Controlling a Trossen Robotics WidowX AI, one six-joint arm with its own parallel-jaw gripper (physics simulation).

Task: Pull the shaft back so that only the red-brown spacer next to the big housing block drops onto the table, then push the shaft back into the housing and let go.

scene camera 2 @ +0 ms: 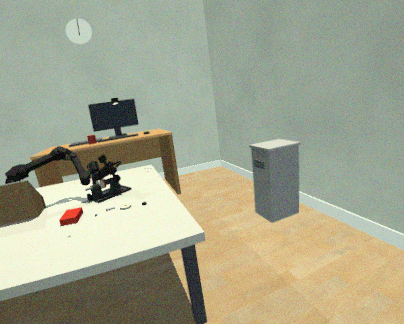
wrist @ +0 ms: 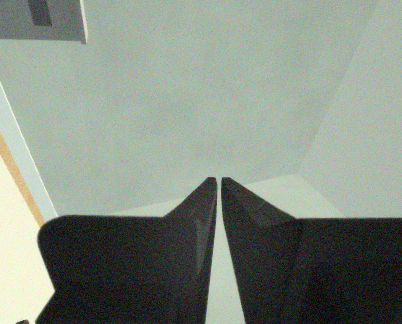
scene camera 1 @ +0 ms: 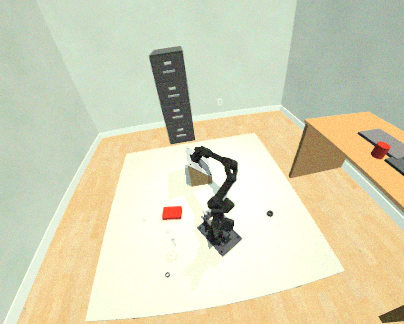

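Where they show: gripper, fingertip midpoint: [scene camera 2: 120, 161] [wrist: 218, 185] [scene camera 1: 215, 237]; arm's base at its link origin: [scene camera 2: 12, 189] [scene camera 1: 194, 158].
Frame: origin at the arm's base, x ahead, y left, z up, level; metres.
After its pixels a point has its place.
Observation:
My gripper [scene camera 1: 194, 157] [scene camera 2: 9, 179] [wrist: 218, 185] @[x 0.602, y -0.050, z 0.026 m] is shut; the wrist view shows its two dark fingertips nearly together, with no object between them. It hangs above a brown block with a pale sloping top [scene camera 1: 199, 177] @[x 0.106, y 0.001, z -0.087 m] [scene camera 2: 19, 204] @[x 0.025, y -0.053, z -0.079 m] at the far part of the white table [scene camera 1: 300, 260] @[x 0.799, y 0.343, z -0.170 m] [scene camera 2: 150, 235] @[x 0.572, y -0.651, z -0.170 m]. I cannot tell whether this block is the housing. The shaft and the red-brown spacer cannot be made out in the scene views. The wrist view shows walls beyond the fingers, and neither the shaft nor a spacer shows there.
A red block [scene camera 1: 172, 213] @[x 0.294, y -0.236, z -0.140 m] [scene camera 2: 71, 216] @[x 0.284, y -0.282, z -0.141 m] lies on the table. Near it are a pale ring [scene camera 1: 171, 256] @[x 0.555, y -0.293, z -0.161 m] [scene camera 2: 125, 206] @[x 0.542, y -0.309, z -0.160 m] and a small dark ring [scene camera 1: 167, 274] @[x 0.633, y -0.335, z -0.166 m] [scene camera 2: 144, 203] @[x 0.635, y -0.340, z -0.162 m]. Another dark ring [scene camera 1: 270, 213] @[x 0.505, y 0.333, z -0.155 m] lies right of the arm's base [scene camera 1: 228, 242]. A wooden desk [scene camera 1: 325, 135] stands beyond.

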